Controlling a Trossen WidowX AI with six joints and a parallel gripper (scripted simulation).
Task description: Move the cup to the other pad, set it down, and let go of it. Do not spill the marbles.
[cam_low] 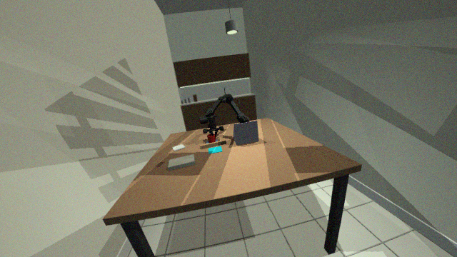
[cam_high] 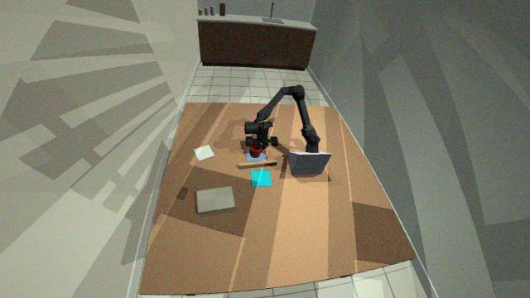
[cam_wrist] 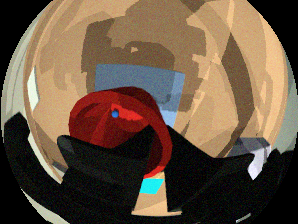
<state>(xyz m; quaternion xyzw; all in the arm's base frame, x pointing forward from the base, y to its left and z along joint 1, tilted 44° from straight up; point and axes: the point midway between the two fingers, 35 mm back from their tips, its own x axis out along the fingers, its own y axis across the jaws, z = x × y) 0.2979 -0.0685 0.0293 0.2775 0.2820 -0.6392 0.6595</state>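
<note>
My gripper tip is now 50 mm short of the blue marble and 20 mm above it. From my gripper tip the other things lie so: red cup 30 mm ahead; pale blue pad 40 mm below, 30 mm ahead; wooden bar 90 mm to the left, 30 mm below, 20 mm ahead.
</note>
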